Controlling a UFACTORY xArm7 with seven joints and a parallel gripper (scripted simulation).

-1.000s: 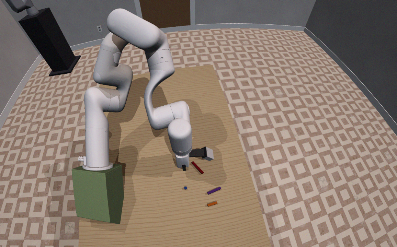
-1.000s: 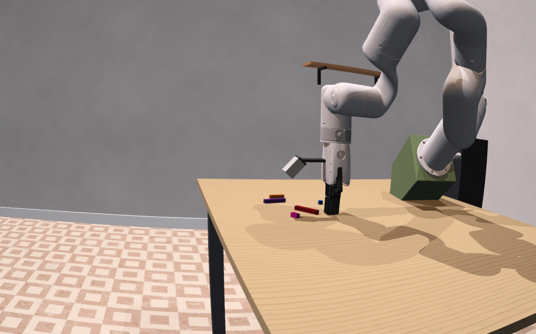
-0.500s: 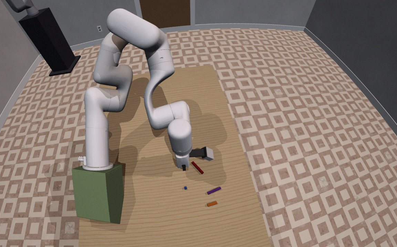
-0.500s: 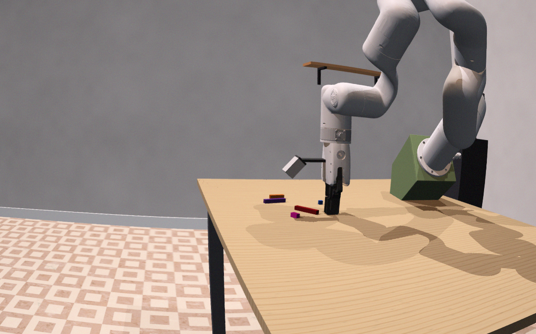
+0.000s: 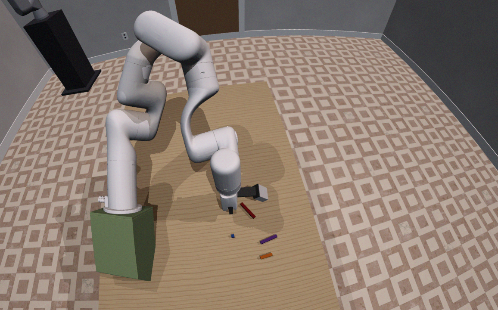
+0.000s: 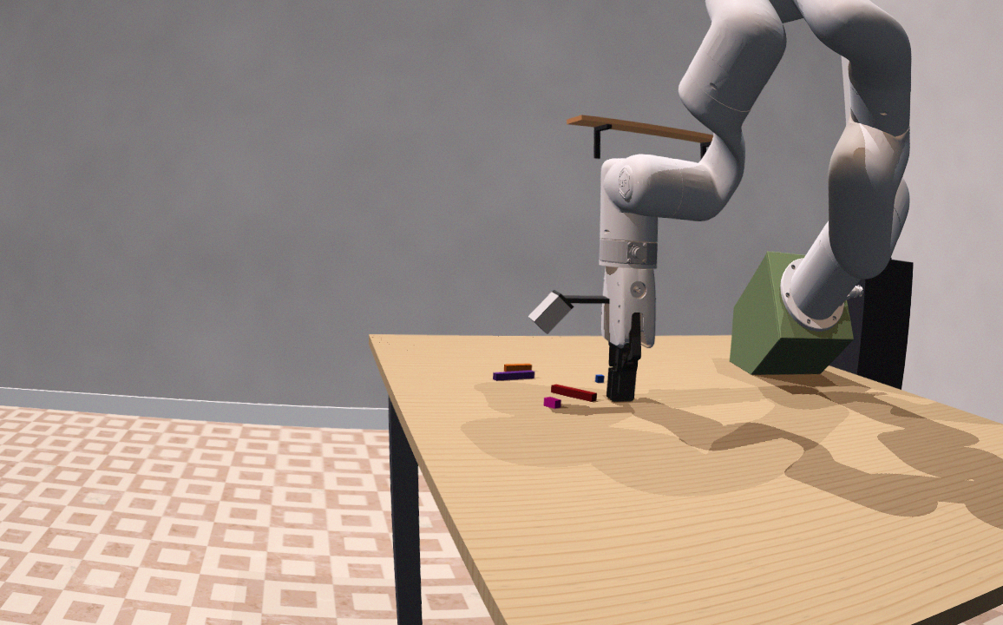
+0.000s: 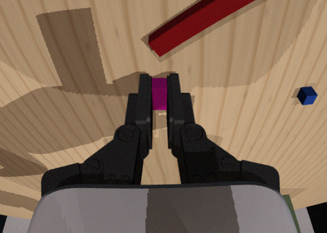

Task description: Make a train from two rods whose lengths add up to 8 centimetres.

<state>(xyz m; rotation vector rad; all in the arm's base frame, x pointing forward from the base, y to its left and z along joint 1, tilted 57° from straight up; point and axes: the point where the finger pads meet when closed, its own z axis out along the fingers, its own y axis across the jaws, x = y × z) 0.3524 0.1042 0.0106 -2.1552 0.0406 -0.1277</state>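
The red rod lies 6 cm ahead of my hand, 2 cm to the right of it and 2 cm below it. The rest, counted from my hand: magenta rod 2 cm below; small blue rod 12 cm to the right, 2 cm below; purple rod 12 cm ahead, 13 cm to the right, 2 cm below.
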